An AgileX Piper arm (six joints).
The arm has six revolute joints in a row. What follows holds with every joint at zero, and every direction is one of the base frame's.
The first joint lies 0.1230 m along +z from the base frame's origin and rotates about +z.
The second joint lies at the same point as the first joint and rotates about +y.
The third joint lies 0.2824 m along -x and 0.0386 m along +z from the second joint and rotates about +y.
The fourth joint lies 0.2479 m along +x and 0.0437 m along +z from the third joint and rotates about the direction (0.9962, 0, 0.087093).
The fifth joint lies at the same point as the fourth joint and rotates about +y.
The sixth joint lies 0.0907 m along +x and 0.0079 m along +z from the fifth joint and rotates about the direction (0.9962, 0, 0.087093).
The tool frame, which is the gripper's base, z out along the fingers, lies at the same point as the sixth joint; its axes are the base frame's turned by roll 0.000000, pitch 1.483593 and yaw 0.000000 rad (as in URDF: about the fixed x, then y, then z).
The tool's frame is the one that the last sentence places.
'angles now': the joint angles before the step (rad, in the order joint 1, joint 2, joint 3, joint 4, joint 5, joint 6). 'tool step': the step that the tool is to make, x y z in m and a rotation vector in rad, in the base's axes. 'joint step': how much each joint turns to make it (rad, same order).
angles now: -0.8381 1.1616 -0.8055 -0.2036 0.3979 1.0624
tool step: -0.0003 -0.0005 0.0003 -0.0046 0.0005 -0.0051
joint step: 0.0000 0.0001 -0.0003 -0.0170 -0.0016 0.0163
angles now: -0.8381 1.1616 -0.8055 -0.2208 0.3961 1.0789
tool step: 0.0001 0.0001 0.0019 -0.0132 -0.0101 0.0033
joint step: -0.0001 -0.0041 0.0000 -0.0018 -0.0128 -0.0004
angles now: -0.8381 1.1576 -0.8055 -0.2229 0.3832 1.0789
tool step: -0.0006 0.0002 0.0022 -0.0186 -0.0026 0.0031
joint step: 0.0001 -0.0061 0.0002 -0.0162 -0.0095 0.0056
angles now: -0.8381 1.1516 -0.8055 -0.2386 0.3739 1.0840
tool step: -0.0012 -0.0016 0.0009 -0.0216 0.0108 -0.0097
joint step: -0.0004 0.0000 -0.0002 -0.0617 -0.0044 0.0455
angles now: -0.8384 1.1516 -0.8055 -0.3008 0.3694 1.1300
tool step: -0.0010 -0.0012 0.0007 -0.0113 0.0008 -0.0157
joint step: 0.0002 -0.0001 -0.0001 -0.0531 -0.0017 0.0529
